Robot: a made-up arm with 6 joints.
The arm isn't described. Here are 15 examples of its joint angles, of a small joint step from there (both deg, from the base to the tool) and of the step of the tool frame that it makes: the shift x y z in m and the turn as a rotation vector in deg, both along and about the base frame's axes.
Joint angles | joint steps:
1: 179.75 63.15 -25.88 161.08 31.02 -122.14 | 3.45 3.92 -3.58 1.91 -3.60 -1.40
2: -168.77 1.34 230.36 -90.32 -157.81 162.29 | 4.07 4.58 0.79 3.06 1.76 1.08
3: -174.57 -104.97 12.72 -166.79 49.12 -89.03 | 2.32 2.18 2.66 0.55 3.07 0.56
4: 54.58 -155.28 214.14 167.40 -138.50 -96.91 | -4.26 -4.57 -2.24 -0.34 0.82 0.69
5: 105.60 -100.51 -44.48 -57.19 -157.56 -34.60 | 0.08 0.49 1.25 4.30 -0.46 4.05
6: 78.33 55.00 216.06 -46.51 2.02 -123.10 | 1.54 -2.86 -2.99 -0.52 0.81 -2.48
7: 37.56 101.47 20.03 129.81 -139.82 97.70 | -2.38 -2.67 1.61 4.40 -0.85 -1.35
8: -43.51 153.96 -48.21 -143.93 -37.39 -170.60 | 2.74 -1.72 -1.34 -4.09 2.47 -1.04
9: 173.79 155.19 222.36 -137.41 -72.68 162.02 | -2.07 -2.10 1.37 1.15 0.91 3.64
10: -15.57 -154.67 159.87 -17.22 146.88 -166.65 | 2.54 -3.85 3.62 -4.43 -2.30 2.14
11: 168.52 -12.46 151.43 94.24 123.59 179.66 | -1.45 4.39 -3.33 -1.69 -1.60 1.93
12: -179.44 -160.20 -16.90 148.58 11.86 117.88 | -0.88 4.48 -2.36 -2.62 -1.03 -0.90
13: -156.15 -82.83 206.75 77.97 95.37 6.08 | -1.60 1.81 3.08 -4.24 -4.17 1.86
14: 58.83 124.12 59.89 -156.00 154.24 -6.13 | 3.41 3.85 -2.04 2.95 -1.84 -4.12
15: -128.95 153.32 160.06 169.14 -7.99 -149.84 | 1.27 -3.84 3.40 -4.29 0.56 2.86
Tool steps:
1: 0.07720 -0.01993 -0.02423 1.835 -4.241 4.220
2: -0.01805 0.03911 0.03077 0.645 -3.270 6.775
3: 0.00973 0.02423 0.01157 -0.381 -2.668 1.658
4: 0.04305 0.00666 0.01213 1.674 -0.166 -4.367
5: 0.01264 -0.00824 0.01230 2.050 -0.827 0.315
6: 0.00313 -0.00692 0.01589 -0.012 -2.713 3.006
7: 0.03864 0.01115 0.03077 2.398 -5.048 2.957
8: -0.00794 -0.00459 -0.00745 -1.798 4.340 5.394
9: 0.01294 0.01709 0.02294 -1.457 5.405 -5.313
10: 0.07441 -0.00381 0.03061 3.035 -5.821 -1.866
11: -0.03237 -0.00443 0.08144 0.743 -6.303 0.897
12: -0.00725 -0.00527 0.06221 2.237 -6.062 1.919
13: -0.01179 0.00766 0.01726 1.701 2.953 -7.231
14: -0.06035 -0.06260 -0.03689 -4.650 -1.261 9.179
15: 0.01148 -0.00595 0.09015 -6.101 2.938 1.287
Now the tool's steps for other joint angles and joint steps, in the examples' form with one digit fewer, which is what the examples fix.
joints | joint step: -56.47 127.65 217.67 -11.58 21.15 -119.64 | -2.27 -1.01 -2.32 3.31 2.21 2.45
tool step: -0.0114 -0.0079 0.0042 0.06 -1.42 -7.86
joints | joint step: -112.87 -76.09 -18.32 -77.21 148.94 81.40 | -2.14 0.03 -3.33 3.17 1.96 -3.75
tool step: -0.0189 -0.0115 -0.0242 1.93 1.76 -8.26
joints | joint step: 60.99 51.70 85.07 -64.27 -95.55 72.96 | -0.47 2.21 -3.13 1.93 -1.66 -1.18
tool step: 0.0202 0.0123 -0.0594 -7.33 1.51 -0.70
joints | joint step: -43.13 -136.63 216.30 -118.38 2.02 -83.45 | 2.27 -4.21 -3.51 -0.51 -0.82 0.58
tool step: 0.0226 -0.0026 -0.0095 -0.71 -0.81 3.00
